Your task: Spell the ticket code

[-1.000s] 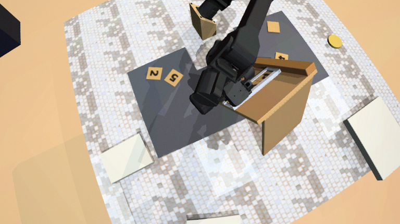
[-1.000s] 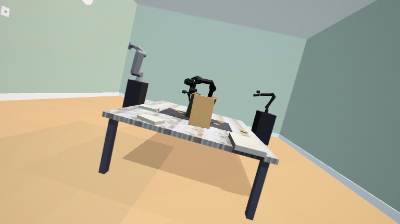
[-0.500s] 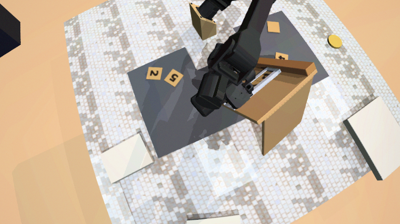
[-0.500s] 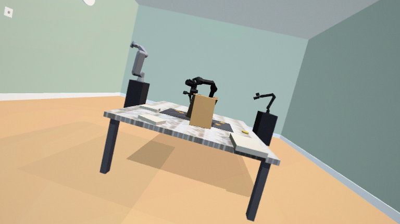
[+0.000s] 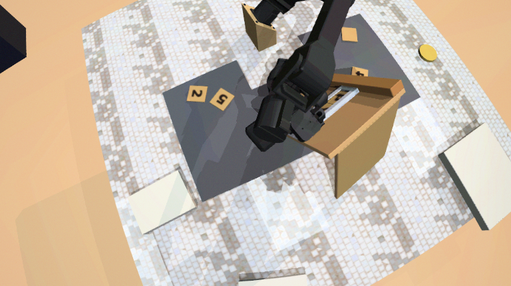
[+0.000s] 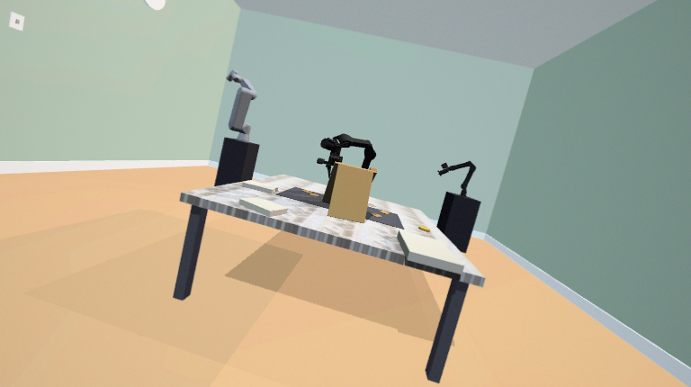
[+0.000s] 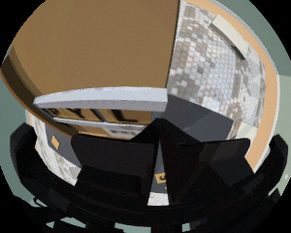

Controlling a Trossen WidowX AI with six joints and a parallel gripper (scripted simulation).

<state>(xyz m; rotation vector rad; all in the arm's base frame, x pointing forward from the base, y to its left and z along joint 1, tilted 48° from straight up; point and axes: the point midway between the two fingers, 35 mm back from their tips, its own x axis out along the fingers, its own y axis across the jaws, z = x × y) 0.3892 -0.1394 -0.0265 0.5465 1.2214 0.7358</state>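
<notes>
My gripper tip is now 4 cm to the right of the L tile and 1 cm above it. Round my gripper tip: white ticket (8 cm below, 6 cm behind, 4 cm to the left); Y tile (10 cm to the left, 2 cm behind, 1 cm below); P tile (15 cm to the left, 3 cm behind, 1 cm below).
</notes>
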